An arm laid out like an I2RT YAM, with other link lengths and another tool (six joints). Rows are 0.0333 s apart.
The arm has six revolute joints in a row. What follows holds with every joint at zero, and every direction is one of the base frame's. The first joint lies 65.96 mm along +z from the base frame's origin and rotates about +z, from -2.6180 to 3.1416 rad. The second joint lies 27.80 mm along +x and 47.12 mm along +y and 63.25 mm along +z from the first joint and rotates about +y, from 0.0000 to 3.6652 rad. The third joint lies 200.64 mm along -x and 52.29 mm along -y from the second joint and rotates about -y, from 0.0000 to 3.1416 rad. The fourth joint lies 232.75 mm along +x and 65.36 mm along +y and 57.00 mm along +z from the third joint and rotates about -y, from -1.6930 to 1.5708 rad. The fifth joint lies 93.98 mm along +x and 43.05 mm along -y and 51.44 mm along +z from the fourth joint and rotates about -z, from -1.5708 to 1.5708 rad. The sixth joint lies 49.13 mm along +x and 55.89 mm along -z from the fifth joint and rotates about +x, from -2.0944 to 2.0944 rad. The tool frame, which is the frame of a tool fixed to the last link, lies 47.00 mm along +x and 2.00 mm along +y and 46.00 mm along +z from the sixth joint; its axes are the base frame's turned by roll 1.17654, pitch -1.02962 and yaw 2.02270 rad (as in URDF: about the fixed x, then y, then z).
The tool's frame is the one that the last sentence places.
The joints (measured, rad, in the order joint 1, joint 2, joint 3, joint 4, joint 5, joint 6), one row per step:
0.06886, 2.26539, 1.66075, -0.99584, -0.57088, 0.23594
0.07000, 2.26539, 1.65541, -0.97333, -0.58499, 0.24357
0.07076, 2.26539, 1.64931, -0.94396, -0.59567, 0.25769
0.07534, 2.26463, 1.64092, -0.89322, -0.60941, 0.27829
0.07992, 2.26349, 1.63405, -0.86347, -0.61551, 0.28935
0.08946, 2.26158, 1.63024, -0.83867, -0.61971, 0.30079
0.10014, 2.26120, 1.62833, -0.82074, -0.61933, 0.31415
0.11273, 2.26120, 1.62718, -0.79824, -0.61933, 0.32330
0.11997, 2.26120, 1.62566, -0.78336, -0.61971, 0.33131
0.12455, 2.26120, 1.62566, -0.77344, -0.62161, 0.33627
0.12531, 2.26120, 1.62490, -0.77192, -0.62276, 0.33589
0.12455, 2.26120, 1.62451, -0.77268, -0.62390, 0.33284
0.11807, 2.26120, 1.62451, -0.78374, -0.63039, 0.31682
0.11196, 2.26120, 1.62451, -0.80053, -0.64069, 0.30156
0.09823, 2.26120, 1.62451, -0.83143, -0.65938, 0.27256
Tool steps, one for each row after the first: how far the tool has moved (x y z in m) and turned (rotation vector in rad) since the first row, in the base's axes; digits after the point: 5 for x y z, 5 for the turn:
0.00240, 0.00156, -0.00011, 0.01484, -0.01200, -0.00555
0.00580, 0.00250, -0.00040, 0.02654, -0.02667, -0.01649
0.01197, 0.00531, 0.00009, 0.04317, -0.05700, -0.02825
0.01492, 0.00763, 0.00021, 0.05133, -0.07406, -0.03216
0.01737, 0.01193, 0.00120, 0.05798, -0.08973, -0.03137
0.01882, 0.01623, 0.00150, 0.05973, -0.09824, -0.03137
0.02097, 0.02169, 0.00233, 0.06288, -0.11388, -0.02583
0.02225, 0.02481, 0.00267, 0.06537, -0.12232, -0.02486
0.02335, 0.02697, 0.00328, 0.06885, -0.12893, -0.02396
0.02330, 0.02742, 0.00323, 0.07014, -0.12971, -0.02276
0.02315, 0.02727, 0.00320, 0.07106, -0.13017, -0.02093
0.02198, 0.02537, 0.00320, 0.07567, -0.12769, -0.01395
0.01972, 0.02382, 0.00301, 0.08359, -0.11871, -0.00726
0.01585, 0.01997, 0.00287, 0.09853, -0.10326, 0.00264

